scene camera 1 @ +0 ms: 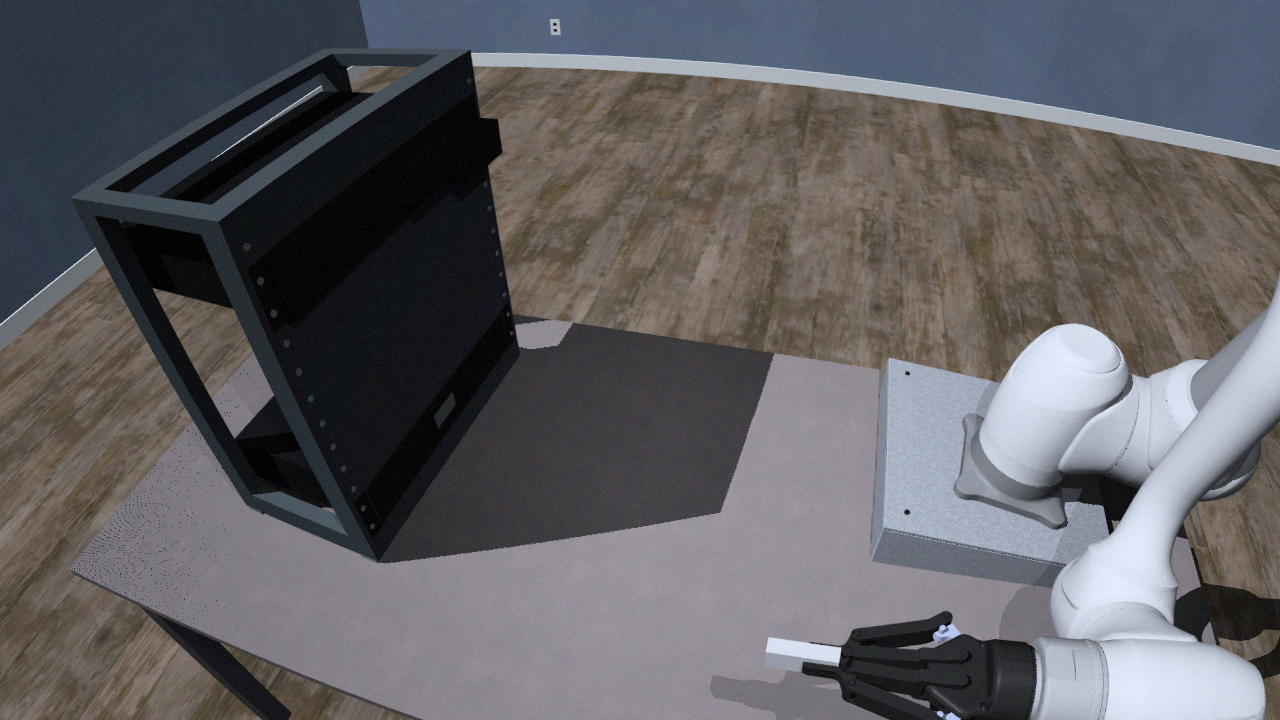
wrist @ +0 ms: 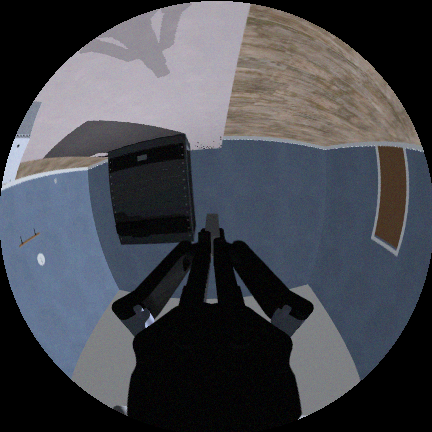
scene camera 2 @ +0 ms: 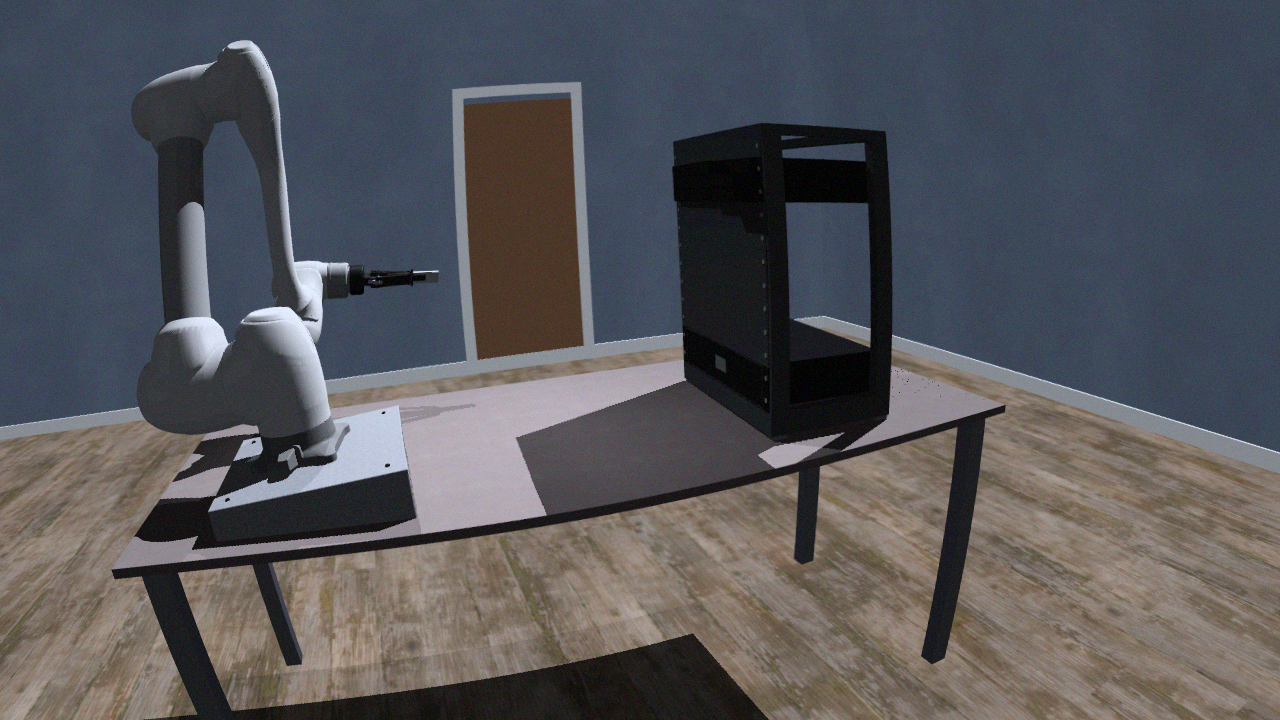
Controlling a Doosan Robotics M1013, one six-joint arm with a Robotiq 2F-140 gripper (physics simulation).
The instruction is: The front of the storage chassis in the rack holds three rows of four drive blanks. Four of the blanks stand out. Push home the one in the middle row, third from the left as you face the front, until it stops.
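Frame: origin at the arm's base, x back, y right, z up, level; metres.
Seen in the pictures: gripper, fingertip midpoint: point(scene camera 1: 766, 652) point(wrist: 211, 222) point(scene camera 2: 438, 276); arm's base at its link origin: point(scene camera 1: 1010, 471) point(scene camera 2: 302, 450).
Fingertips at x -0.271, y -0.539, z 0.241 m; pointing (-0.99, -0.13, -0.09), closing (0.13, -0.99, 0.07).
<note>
Offsets run from my fingertips to a thing's top centre. "*": to the spot under its first point. Level surfaces: height alone.
The dark rack point(scene camera 1: 152, 207) point(scene camera 2: 776, 313) point(wrist: 189, 192) stands upright on the table. A black unit, seemingly the storage chassis point(scene camera 1: 375, 192) point(scene camera 2: 716, 181) point(wrist: 155, 226), sits high in its front; part of it stands out at one side. The single drive blanks, their rows and which ones stand out cannot be told in this dark. My gripper point(scene camera 1: 802, 654) point(scene camera 2: 427, 276) point(wrist: 211, 222) is shut with nothing between its pale fingertips. It points level toward the rack's side of the table, well apart from the rack, above the table. In the wrist view the rack is left of the fingertips.
A large dark panel @(* dx -0.611, dy +0.255, dz +0.070 m) point(scene camera 1: 384, 286) point(scene camera 2: 720, 268) point(wrist: 150, 192) fills the rack's middle. Below it is a unit with a pale label @(* dx -0.614, dy +0.302, dz -0.211 m) point(scene camera 1: 444, 409) point(scene camera 2: 720, 363) point(wrist: 142, 157). The arm's grey base block point(scene camera 1: 930, 447) point(scene camera 2: 313, 514) stands on the table @(dz -0.314 m) point(scene camera 1: 572, 617) point(scene camera 2: 465, 474) point(wrist: 195, 90), opposite the rack.
</note>
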